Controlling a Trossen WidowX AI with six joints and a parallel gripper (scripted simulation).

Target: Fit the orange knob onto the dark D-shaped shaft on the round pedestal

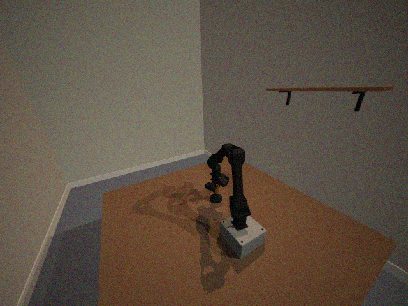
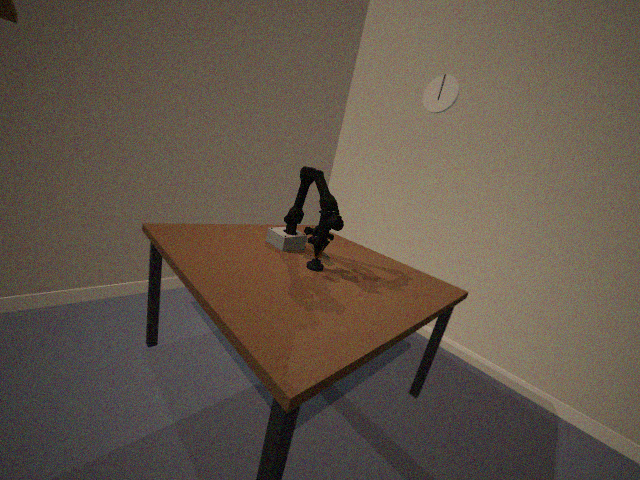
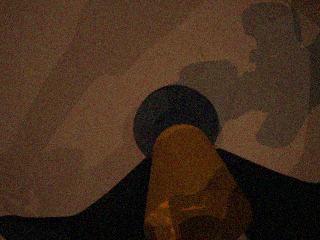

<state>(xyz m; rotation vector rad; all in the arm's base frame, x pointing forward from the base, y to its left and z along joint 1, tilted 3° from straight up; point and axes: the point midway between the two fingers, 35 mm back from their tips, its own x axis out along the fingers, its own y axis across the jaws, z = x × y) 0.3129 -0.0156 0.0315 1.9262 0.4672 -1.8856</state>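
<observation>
Now: the round pedestal 40 mm below my gripper tip. Round my gripper tip: orange knob 20 mm above.
</observation>
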